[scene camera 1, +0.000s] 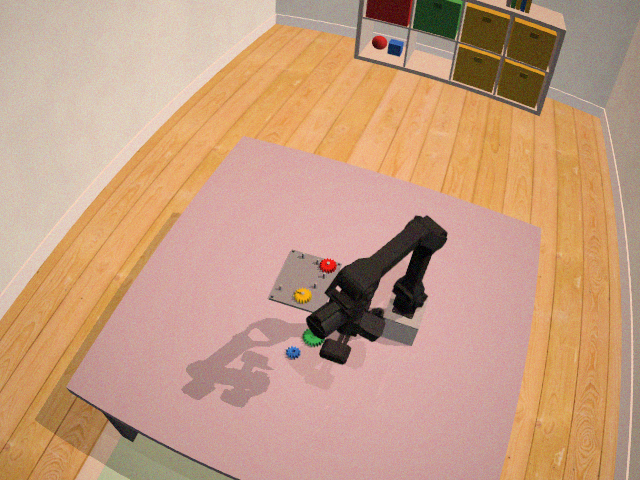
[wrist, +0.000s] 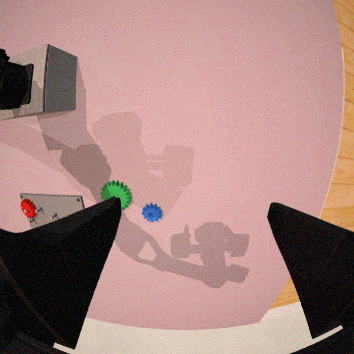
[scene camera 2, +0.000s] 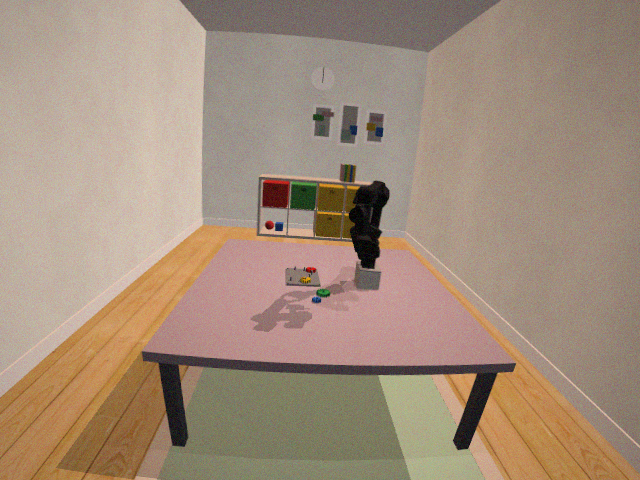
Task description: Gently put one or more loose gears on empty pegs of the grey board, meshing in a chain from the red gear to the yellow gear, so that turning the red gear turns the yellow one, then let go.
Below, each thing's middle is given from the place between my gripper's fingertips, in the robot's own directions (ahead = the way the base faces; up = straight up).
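Scene:
My hand is 24 cm above the grey board [scene camera 1: 297, 273], and it's also 22 cm short of it and 31 cm to the left of it.

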